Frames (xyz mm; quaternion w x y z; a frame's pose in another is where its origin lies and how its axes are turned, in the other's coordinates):
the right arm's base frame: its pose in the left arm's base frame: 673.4 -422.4 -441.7 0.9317 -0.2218 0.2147 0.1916
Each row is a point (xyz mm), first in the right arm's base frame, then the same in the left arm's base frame.
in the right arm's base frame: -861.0 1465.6 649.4
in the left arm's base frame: -503.2 887.8 16.4
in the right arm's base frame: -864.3 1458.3 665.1
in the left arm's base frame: -497.7 888.7 33.2
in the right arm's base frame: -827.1 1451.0 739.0
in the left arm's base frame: -440.1 929.0 77.3
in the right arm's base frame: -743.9 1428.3 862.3
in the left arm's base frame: -321.6 993.1 144.3
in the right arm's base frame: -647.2 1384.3 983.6
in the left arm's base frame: -182.8 1042.1 210.2
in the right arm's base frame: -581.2 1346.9 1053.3
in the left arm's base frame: -88.8 1062.9 246.9
